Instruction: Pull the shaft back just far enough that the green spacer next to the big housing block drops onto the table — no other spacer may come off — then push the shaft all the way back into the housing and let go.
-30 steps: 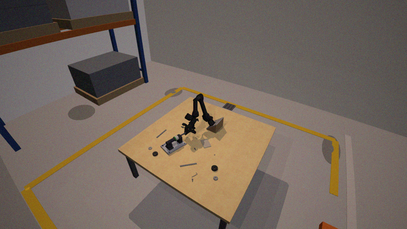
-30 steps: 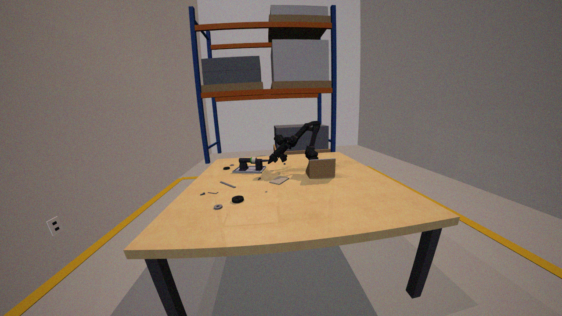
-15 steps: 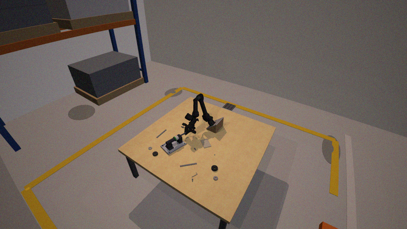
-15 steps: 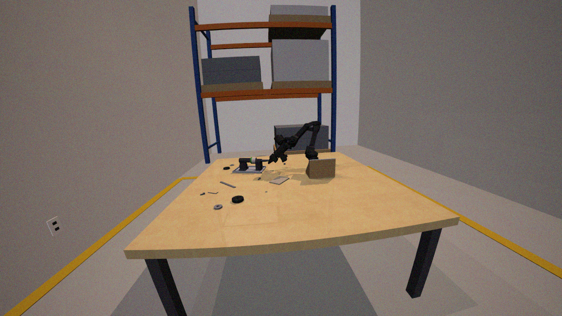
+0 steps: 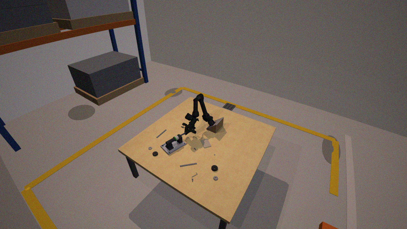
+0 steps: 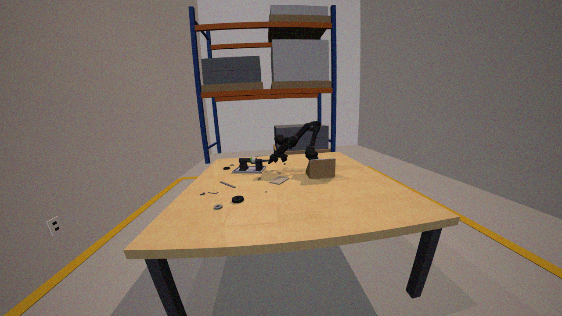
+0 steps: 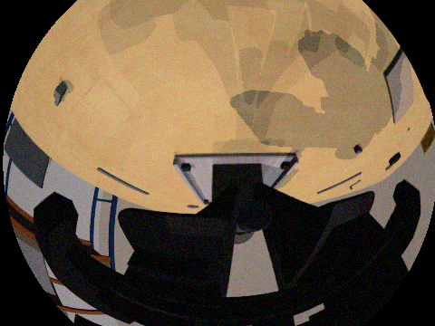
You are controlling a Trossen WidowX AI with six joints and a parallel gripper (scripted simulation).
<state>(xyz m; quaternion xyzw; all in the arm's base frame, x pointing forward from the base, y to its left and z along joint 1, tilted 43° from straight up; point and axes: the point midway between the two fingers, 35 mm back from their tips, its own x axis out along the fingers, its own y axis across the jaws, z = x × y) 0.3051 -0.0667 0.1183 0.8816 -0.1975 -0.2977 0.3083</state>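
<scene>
The shaft is 50 mm ahead of my gripper tip, 10 mm to the right of it and 20 mm above it. From my gripper tip the other things lie so: grey plate (80 mm behind, 220 mm to the left, 50 mm below); black disc (130 mm ahead, 480 mm to the left, 50 mm below); hex key (290 mm ahead, 390 mm to the left, 50 mm below).
</scene>
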